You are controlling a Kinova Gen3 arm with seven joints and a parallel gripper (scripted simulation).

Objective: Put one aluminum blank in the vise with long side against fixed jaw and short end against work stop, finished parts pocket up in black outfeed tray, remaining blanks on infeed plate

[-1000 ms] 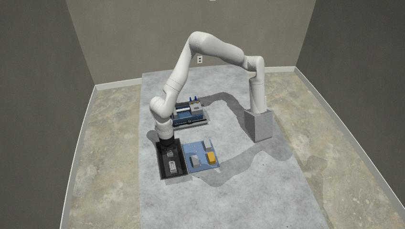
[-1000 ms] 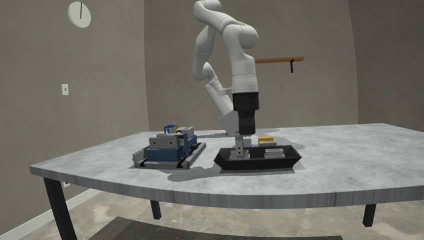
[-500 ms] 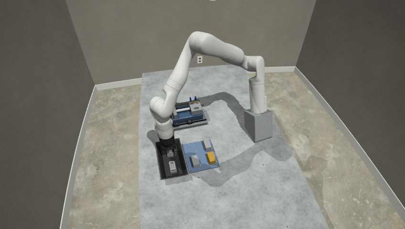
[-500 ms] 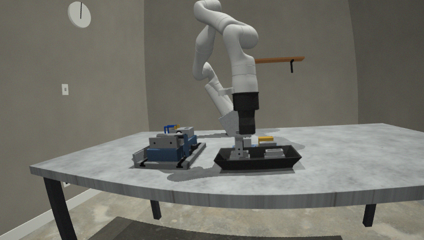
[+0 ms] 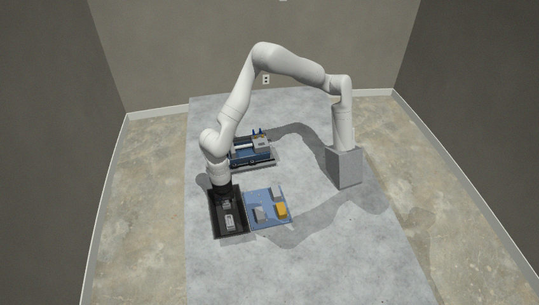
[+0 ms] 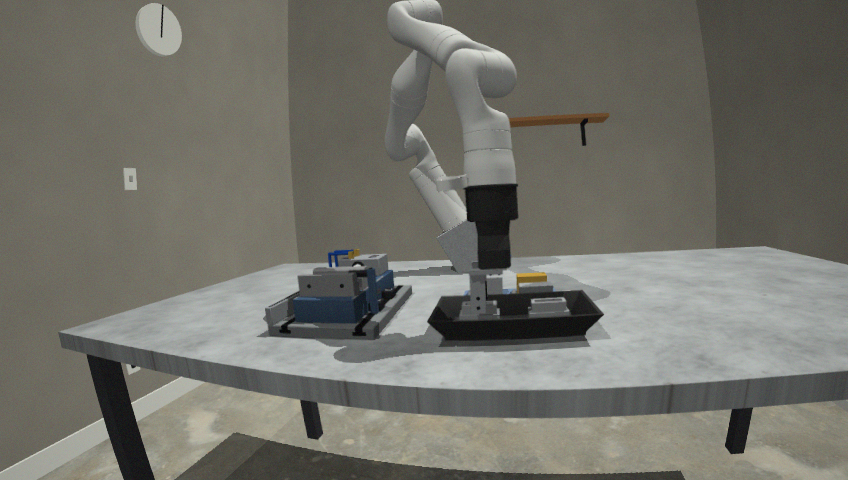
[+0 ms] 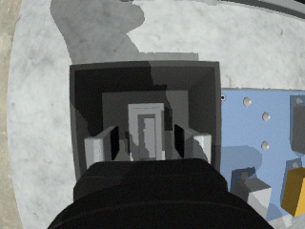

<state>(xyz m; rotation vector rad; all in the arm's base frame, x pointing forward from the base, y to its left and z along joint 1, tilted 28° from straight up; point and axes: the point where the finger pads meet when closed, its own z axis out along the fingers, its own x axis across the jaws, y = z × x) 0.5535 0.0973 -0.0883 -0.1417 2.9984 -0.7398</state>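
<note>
My gripper is now 220 mm past the yellow brass blank, 80 mm to the right of it and 30 mm above it. Round my hand: vise: 260 mm to the right, 100 mm behind, 20 mm below.
</note>
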